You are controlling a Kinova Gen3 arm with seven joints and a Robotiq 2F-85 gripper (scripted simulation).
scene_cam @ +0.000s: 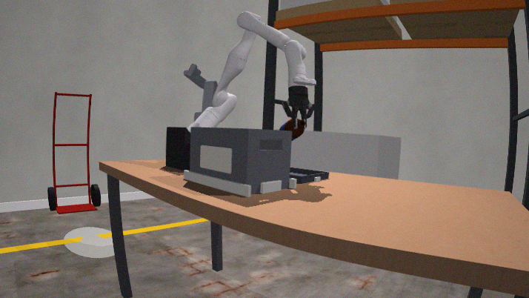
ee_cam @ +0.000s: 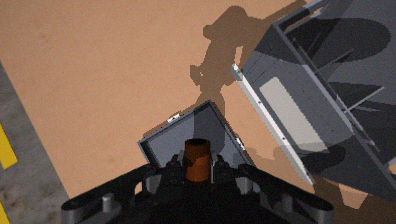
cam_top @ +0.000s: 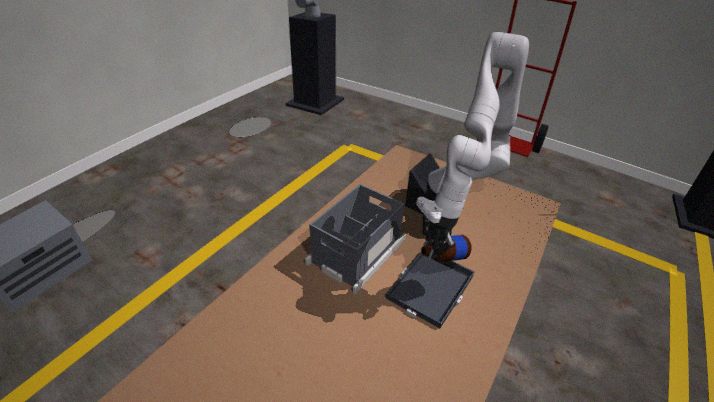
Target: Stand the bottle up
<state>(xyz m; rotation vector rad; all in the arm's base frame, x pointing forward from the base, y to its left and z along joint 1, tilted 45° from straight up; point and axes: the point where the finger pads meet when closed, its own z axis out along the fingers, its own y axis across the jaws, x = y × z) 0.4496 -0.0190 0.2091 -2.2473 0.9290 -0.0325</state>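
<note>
My hand is 40 mm past the brown bottle, 30 mm to the right of it and 20 mm above it. From my hand the other things lie so: grey crate 70 mm behind, 270 mm to the right, 120 mm below; dark tray 40 mm behind, 20 mm to the left, 190 mm below.
</note>
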